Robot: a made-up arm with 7 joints.
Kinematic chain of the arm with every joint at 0, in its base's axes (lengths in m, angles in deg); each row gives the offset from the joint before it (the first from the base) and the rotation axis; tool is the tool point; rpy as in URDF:
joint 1: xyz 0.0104 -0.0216 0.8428 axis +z
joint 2: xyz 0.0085 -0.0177 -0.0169 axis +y
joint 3: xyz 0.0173 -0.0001 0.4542 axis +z
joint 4: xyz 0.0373 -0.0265 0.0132 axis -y
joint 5: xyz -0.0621 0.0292 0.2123 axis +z
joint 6: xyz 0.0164 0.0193 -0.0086 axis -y
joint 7: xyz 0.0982 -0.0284 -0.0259 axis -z
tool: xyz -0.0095 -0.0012 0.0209 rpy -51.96 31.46 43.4
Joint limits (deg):
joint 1: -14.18..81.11
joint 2: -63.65..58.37
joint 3: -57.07..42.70
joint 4: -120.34..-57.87
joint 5: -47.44..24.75
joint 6: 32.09..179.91
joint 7: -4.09..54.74
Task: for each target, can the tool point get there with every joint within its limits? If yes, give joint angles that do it. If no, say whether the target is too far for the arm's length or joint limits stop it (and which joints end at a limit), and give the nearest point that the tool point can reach.
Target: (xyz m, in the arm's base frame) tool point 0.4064 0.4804 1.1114
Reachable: yes | joints 64.39 42.68 -23.61 -79.17 9.46 144.83 5.40
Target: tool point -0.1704 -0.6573 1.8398
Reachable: no: too far | nearest point -0.0990 -0.4063 1.4452 | short by 0.473 m
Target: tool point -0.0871 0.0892 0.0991
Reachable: no: joint limits stop it (at a limit: joint 1, joint 2, joint 4, joint 7) | nearest point 0.0403 0.4189 0.7453 | short by 0.737 m
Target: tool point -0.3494 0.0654 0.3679
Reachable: no: joint limits stop it (at a limit: joint 1, joint 2, joint 3, joint 4, joint 7) | nearest point -0.1008 0.3965 0.8102 | short by 0.606 m
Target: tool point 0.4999 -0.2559 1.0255
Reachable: yes | joints -2.84 35.56 -32.50 -99.31 -24.39 78.31 29.69
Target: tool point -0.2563 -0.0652 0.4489
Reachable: no: joint limits stop it (at a limit: joint 1, joint 2, joint 3, joint 4, joint 7) | nearest point -0.0886 0.3790 0.8206 | short by 0.603 m
